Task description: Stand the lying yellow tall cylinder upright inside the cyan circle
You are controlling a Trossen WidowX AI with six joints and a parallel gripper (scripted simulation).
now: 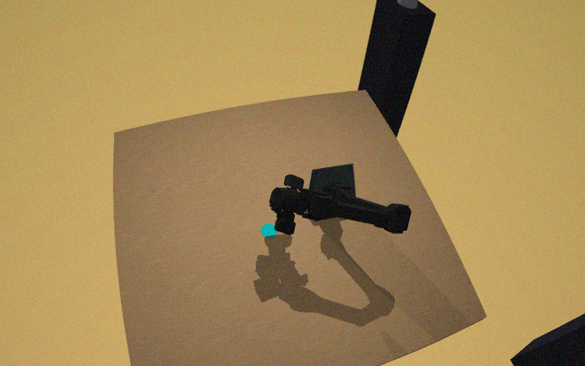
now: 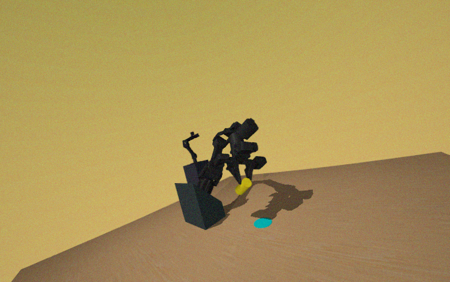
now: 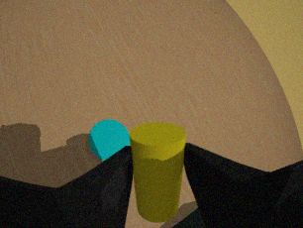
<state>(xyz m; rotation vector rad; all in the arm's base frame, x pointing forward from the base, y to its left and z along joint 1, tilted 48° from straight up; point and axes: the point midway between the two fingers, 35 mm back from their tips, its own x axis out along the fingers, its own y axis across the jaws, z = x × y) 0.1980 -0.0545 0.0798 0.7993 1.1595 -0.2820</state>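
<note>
Now: gripper tip 3 cm short of the cyan circle and 14 cm above it. Also, from my gripper tip: yellow tall cylinder: 2 cm behind, 1 cm to the left, 1 cm below.
</note>
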